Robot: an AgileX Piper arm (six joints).
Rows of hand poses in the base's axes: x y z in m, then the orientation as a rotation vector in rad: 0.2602 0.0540 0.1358 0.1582 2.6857 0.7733; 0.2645 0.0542 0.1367 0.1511 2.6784 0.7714; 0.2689 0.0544 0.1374 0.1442 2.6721 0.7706; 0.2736 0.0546 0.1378 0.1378 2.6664 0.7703; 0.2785 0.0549 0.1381 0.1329 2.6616 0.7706; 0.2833 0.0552 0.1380 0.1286 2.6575 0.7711; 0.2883 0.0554 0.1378 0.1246 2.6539 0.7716; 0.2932 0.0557 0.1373 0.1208 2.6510 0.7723; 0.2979 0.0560 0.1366 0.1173 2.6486 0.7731; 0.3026 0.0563 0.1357 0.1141 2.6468 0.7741; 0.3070 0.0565 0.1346 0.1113 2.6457 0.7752
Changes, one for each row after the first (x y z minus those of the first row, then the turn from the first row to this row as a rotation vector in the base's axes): 0.0043 0.0002 0.0009 -0.0011 -0.0089 0.0023; 0.0087 0.0004 0.0016 -0.0016 -0.0165 0.0050; 0.0134 0.0006 0.0020 -0.0018 -0.0234 0.0076; 0.0183 0.0009 0.0023 -0.0015 -0.0289 0.0096; 0.0231 0.0012 0.0022 -0.0011 -0.0337 0.0114; 0.0281 0.0014 0.0020 -0.0007 -0.0378 0.0132; 0.0330 0.0017 0.0015 -0.0002 -0.0413 0.0150; 0.0377 0.0020 0.0008 0.0002 -0.0442 0.0169; 0.0424 0.0023 -0.0001 0.0008 -0.0464 0.0187; 0.0468 0.0025 -0.0012 0.0014 -0.0478 0.0205
